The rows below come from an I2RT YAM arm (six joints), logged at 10 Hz.
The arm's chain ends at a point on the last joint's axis. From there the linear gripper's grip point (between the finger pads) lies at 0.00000 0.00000 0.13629 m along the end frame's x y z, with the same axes.
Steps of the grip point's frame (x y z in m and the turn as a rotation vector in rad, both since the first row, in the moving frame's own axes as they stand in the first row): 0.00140 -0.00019 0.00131 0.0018 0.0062 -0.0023; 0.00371 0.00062 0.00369 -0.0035 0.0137 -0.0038; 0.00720 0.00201 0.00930 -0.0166 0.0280 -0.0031; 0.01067 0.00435 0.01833 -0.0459 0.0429 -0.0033; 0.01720 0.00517 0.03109 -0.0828 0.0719 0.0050; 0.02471 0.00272 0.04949 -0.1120 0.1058 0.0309; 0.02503 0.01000 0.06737 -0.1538 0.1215 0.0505; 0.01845 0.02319 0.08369 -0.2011 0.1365 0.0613; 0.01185 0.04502 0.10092 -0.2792 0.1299 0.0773; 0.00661 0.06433 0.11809 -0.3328 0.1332 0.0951; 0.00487 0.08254 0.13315 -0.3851 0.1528 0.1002; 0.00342 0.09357 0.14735 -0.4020 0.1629 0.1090
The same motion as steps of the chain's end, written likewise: 0.00056 0.00006 0.00131 0.0018 0.0062 -0.0023; 0.00184 0.00015 0.00370 -0.0035 0.0137 -0.0038; 0.00338 -0.00025 0.00937 -0.0166 0.0280 -0.0031; 0.00482 -0.00189 0.01860 -0.0459 0.0429 -0.0033; 0.00745 -0.00612 0.03191 -0.0828 0.0719 0.0050; 0.01059 -0.01270 0.05110 -0.1120 0.1058 0.0309; 0.00911 -0.01124 0.06998 -0.1538 0.1215 0.0505; 0.00088 -0.00450 0.08769 -0.2011 0.1365 0.0613; -0.00410 0.00693 0.10733 -0.2792 0.1299 0.0773; -0.00900 0.01915 0.12675 -0.3328 0.1332 0.0951; -0.01274 0.03060 0.14467 -0.3851 0.1528 0.1002; -0.01511 0.03940 0.15996 -0.4020 0.1629 0.1090
